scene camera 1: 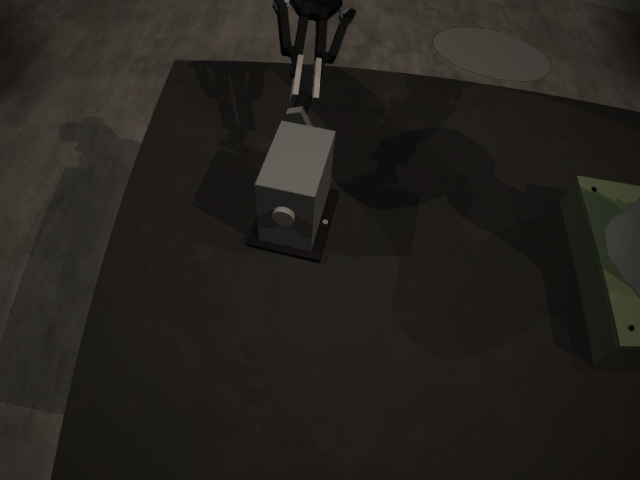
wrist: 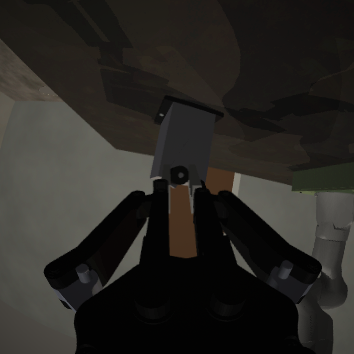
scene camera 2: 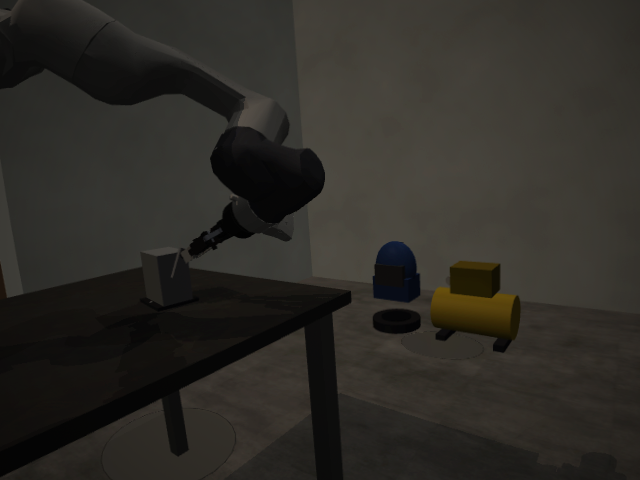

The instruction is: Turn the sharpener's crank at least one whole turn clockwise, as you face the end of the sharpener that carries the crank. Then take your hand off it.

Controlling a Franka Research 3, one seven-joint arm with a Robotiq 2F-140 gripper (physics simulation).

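The sharpener (scene camera 1: 295,157) (scene camera 2: 153,276) (wrist: 187,137) is a grey box upright on a thin dark base (scene camera 1: 284,253) near the table's far edge in scene camera 1. A pale round disc (scene camera 1: 283,215) is on the face opposite the crank. The light crank arm (scene camera 1: 296,110) (scene camera 2: 176,263) slants upward from the middle of the crank end in scene camera 2. Its dark round knob (scene camera 1: 301,103) (wrist: 179,175) is at the top. My gripper (scene camera 1: 305,96) (scene camera 2: 187,255) (wrist: 178,174) is shut on the knob, reaching down at a slant. The wrist view largely hides the crank arm.
A green block (scene camera 1: 581,279) (wrist: 322,180) with a grey part on top stands on the table (scene camera 1: 258,361) (scene camera 2: 258,310) at the right in scene camera 1. A yellow tank (scene camera 2: 473,312), a blue domed object (scene camera 2: 395,255) and a black ring (scene camera 2: 396,326) are beyond the table.
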